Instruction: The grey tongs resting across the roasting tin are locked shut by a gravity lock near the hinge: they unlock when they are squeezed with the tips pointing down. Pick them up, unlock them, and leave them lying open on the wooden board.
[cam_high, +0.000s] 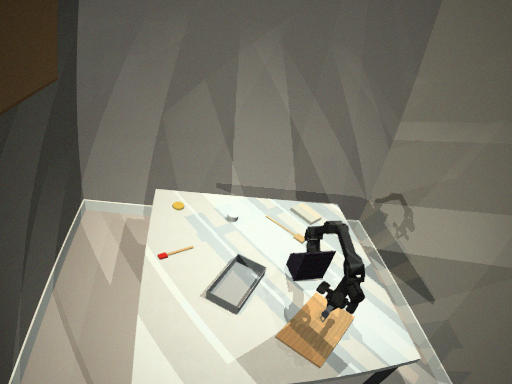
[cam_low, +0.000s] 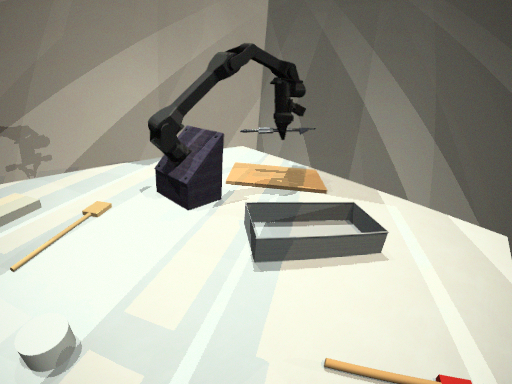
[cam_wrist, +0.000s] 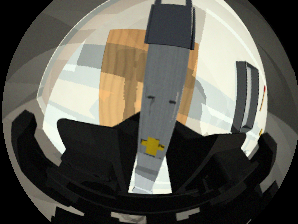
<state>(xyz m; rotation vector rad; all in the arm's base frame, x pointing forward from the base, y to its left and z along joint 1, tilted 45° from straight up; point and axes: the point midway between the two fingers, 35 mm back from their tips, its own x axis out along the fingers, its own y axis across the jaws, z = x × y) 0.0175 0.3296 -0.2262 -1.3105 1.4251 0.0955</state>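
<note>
My gripper tip is now 150 mm above the wooden board, 10 mm to the left of it and 10 mm past it. The rest, counted from my gripper tip: red-headed spatula (680 mm ahead, 410 mm to the right, 150 mm below); yellow lock piece (40 mm above, 10 mm to the right, 10 mm behind); grey roasting tin (360 mm ahead, 240 mm to the right, 130 mm below).
</note>
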